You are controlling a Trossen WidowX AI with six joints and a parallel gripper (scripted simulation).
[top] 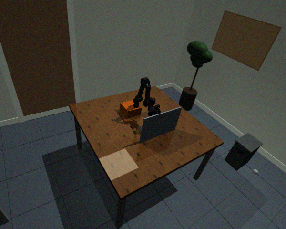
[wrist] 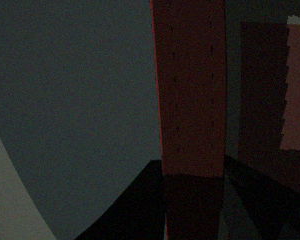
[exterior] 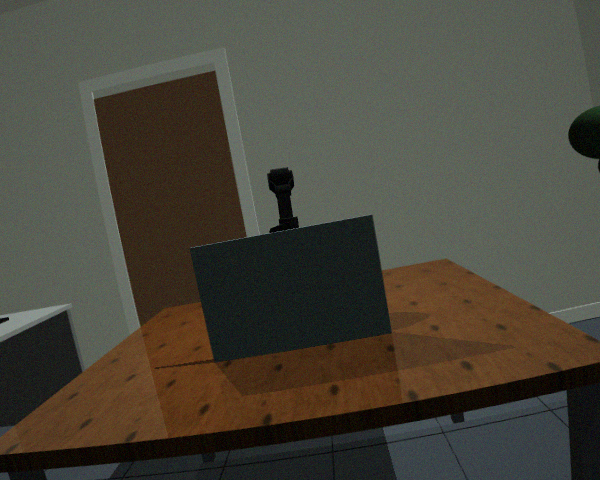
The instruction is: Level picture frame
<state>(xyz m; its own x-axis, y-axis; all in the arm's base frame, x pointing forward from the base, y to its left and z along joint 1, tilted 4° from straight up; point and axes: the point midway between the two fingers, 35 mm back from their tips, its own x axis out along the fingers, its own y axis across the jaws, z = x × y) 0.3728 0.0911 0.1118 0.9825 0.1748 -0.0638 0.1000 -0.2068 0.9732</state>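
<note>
The picture frame is 2 cm to the left of my gripper tip and 5 cm below it. Also, from my gripper tip: grey wall panel 2 cm ahead, 1 cm to the right, 7 cm below.
</note>
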